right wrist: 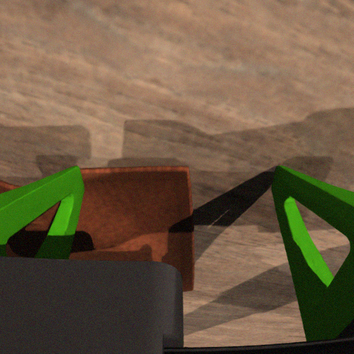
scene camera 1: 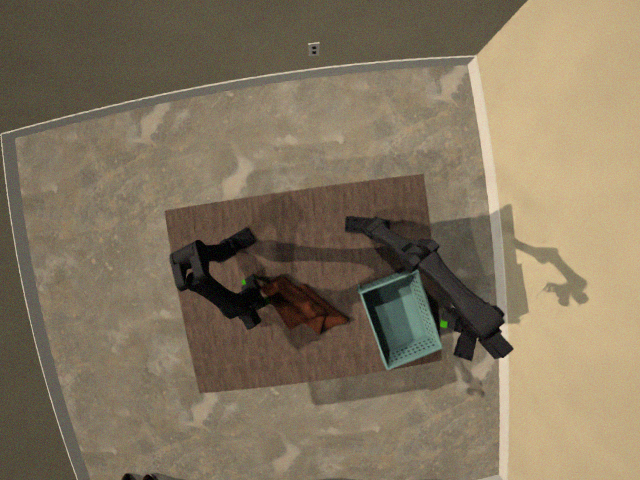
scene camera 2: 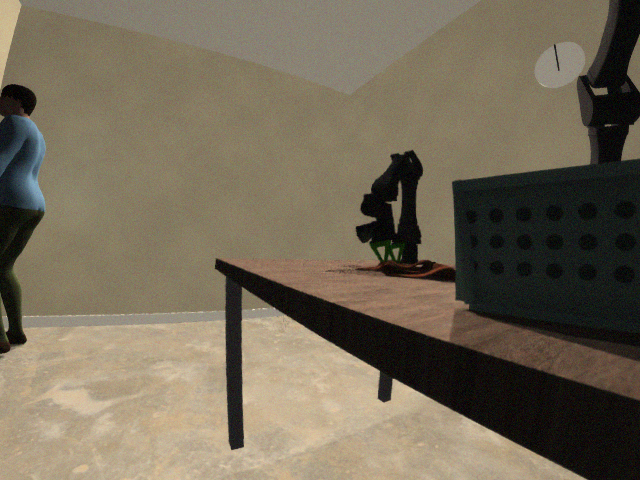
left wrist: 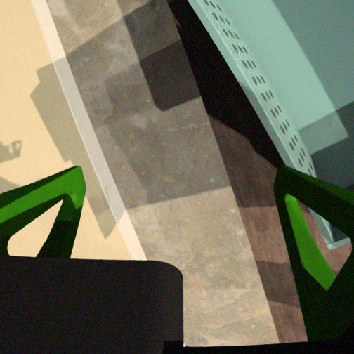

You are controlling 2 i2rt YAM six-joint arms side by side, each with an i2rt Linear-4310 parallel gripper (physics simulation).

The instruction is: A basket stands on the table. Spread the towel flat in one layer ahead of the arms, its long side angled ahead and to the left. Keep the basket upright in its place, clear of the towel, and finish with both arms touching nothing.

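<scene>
The orange-brown towel (scene camera 1: 305, 308) (scene camera 2: 424, 269) (right wrist: 135, 200) lies folded and rumpled, with overlapping layers and raised creases, between the right arm and the basket. The teal basket (scene camera 1: 400, 320) (scene camera 2: 516, 295) (left wrist: 300, 60) stands upright to the right of the towel in scene camera 1, apart from it. My right gripper (scene camera 1: 255, 290) (scene camera 2: 391, 258) (right wrist: 177, 176) is open, low at the towel's left end in scene camera 1; one finger overlaps the towel in its wrist view. Contact cannot be told. My left gripper (scene camera 1: 445, 324) (left wrist: 179, 176) is open, beside the basket's right wall at the table's edge, holding nothing.
The brown wooden table (scene camera 1: 222, 369) (scene camera 2: 330, 304) carries both arms. The left arm's forearm (scene camera 1: 454, 291) passes close by the basket's upper right corner in scene camera 1. A person (scene camera 2: 20, 165) stands away from the table at the left of scene camera 2.
</scene>
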